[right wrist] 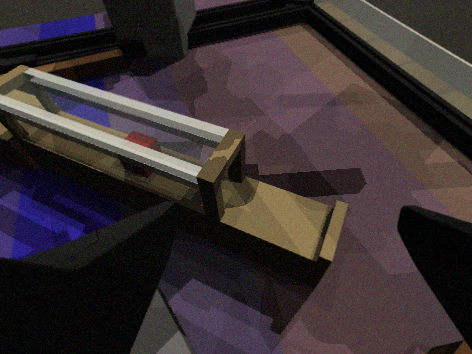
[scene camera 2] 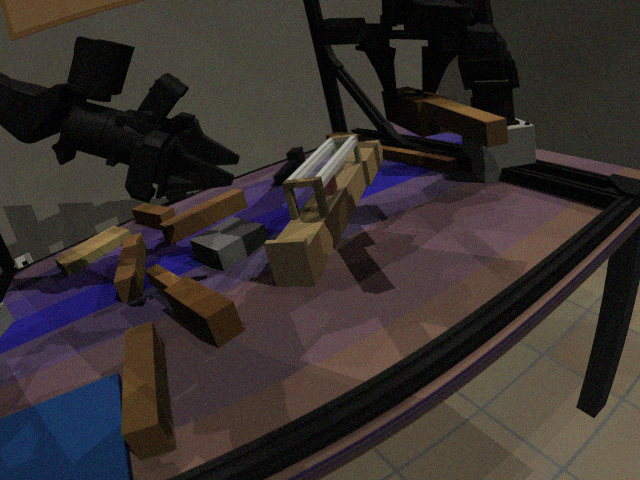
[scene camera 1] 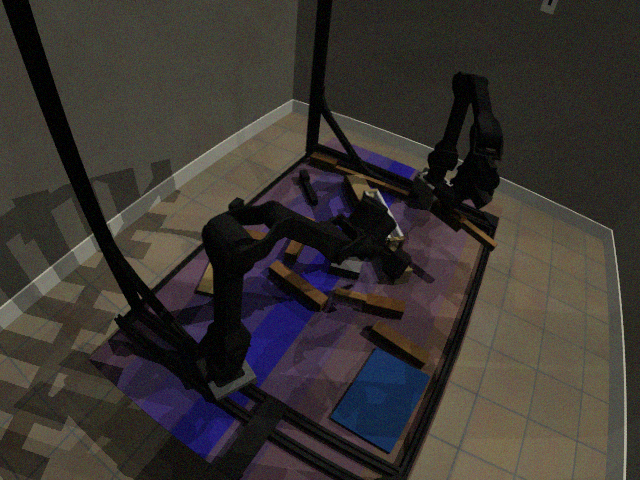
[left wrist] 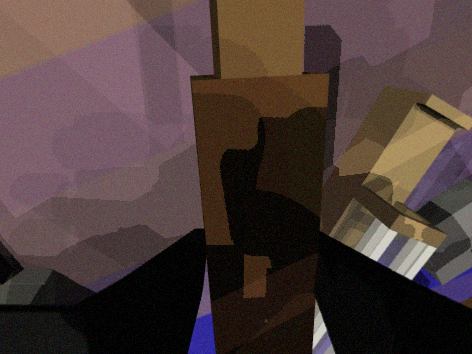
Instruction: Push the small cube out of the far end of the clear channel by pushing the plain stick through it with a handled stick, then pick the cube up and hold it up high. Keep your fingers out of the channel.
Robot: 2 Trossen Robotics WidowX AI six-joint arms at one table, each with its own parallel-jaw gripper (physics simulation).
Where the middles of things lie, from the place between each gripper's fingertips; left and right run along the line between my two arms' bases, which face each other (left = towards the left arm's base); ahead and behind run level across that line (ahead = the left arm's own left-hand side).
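The grey block [scene camera 2: 228,243] is my first reference: my right gripper is 12 cm above it, 10 cm past it and 3 cm to the left of it. Counted from my right hand, the clear channel [scene camera 2: 336,160] is 13 cm to the left, 11 cm behind and 6 cm below, while the wooden base [scene camera 2: 298,256] is 16 cm to the left, 14 cm behind and 9 cm below. From my right hand, too, the blue pad [scene camera 2: 81,427] is 28 cm to the right, 21 cm ahead and 13 cm below.
As for the clear channel, my left gripper is 60 mm to the left of it, 160 mm past it and 90 mm above it. From my left hand, the grey block is 150 mm behind, 230 mm to the right and 150 mm below. The wooden base, counted from my left hand, is 40 mm to the right, 190 mm behind and 110 mm below, and the blue pad is 150 mm ahead, 470 mm to the right and 160 mm below.
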